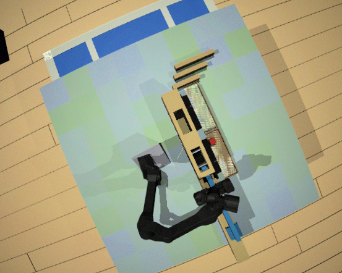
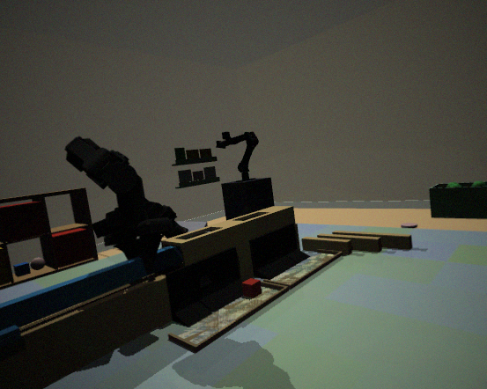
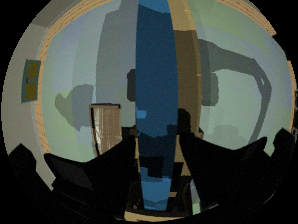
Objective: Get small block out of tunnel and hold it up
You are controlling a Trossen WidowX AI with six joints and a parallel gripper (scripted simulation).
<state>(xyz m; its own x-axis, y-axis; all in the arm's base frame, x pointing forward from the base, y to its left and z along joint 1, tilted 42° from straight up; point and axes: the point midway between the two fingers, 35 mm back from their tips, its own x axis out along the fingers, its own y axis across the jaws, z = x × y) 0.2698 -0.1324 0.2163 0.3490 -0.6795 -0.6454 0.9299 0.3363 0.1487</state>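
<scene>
The tan covered tunnel lies 70 mm to the left of my gripper tip, 40 mm below it and 10 mm ahead of it.
</scene>
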